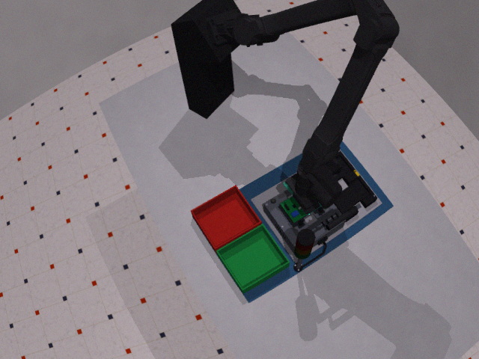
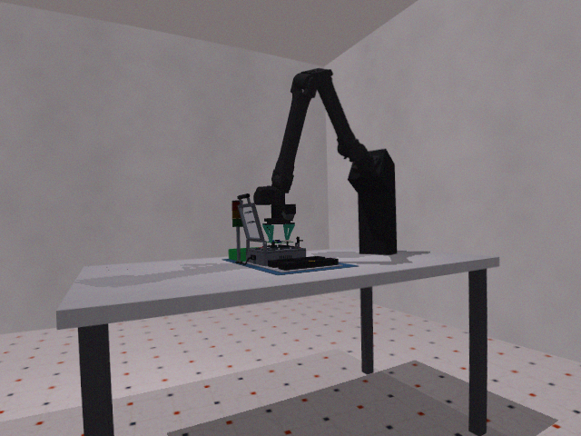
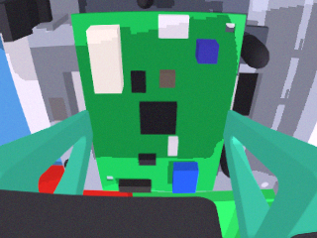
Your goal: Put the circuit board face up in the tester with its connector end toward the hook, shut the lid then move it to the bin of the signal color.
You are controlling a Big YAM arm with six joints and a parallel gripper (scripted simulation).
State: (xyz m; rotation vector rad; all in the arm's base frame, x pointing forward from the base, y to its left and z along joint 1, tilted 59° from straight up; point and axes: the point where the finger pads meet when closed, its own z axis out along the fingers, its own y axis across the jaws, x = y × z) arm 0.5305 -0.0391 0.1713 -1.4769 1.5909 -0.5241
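My hand is right at the green circuit board. The rest, counted from my hand: latch hook: 7 cm behind, 5 cm to the left; tester lid: 12 cm ahead, 2 cm to the left, 9 cm above; tester plate: 1 cm ahead, 1 cm to the left, 2 cm below.
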